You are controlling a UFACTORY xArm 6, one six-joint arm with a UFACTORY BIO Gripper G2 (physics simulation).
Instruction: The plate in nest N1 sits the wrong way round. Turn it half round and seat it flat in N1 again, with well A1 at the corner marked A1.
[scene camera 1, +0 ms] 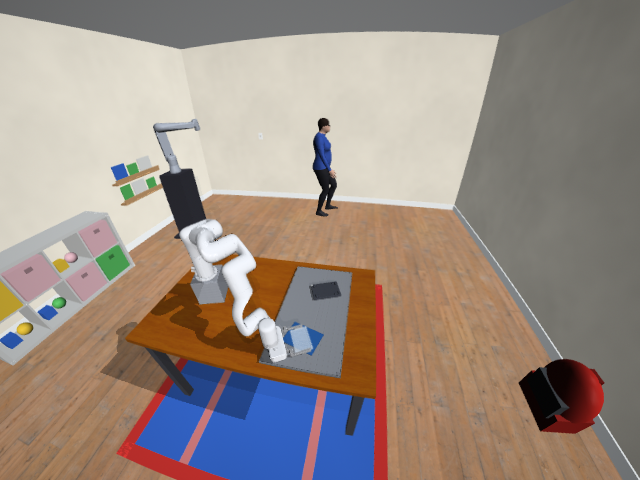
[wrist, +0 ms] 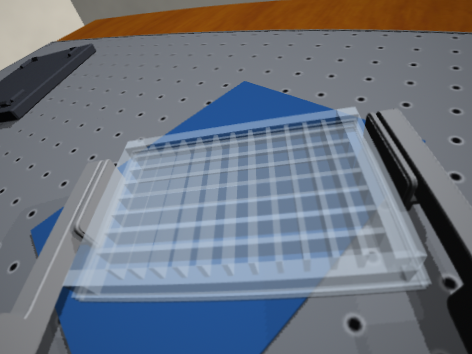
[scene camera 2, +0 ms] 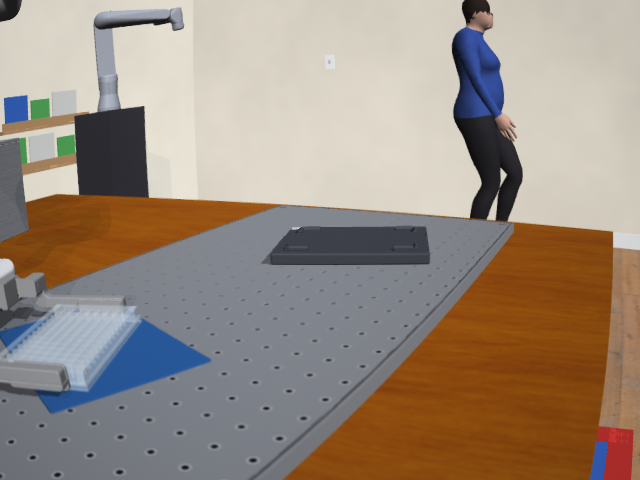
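The clear plate [scene camera 1: 299,339] [scene camera 2: 67,335] [wrist: 245,200] lies flat on a blue mat [scene camera 1: 316,336] [scene camera 2: 160,353] [wrist: 245,102], turned at an angle to the mat's edges. My gripper [scene camera 1: 303,339] [scene camera 2: 94,339] [wrist: 244,137] is shut on the plate, with one finger along each short end; the arm reaches in low from the side. The dark nest [scene camera 1: 325,290] [scene camera 2: 351,257] [wrist: 45,75] stands apart from the plate and is empty. It has raised corner pieces, and a small white mark shows at its far left corner in scene camera 2. I cannot read which corner of the plate is A1.
A grey perforated board [scene camera 1: 305,310] [scene camera 2: 289,330] [wrist: 310,65] carries the nest and the mat on the wooden table [scene camera 1: 361,330] [scene camera 2: 465,330]. The robot's grey base block [scene camera 1: 209,289] stands at the table's left. A person [scene camera 1: 323,165] [scene camera 2: 480,108] stands beyond the table.
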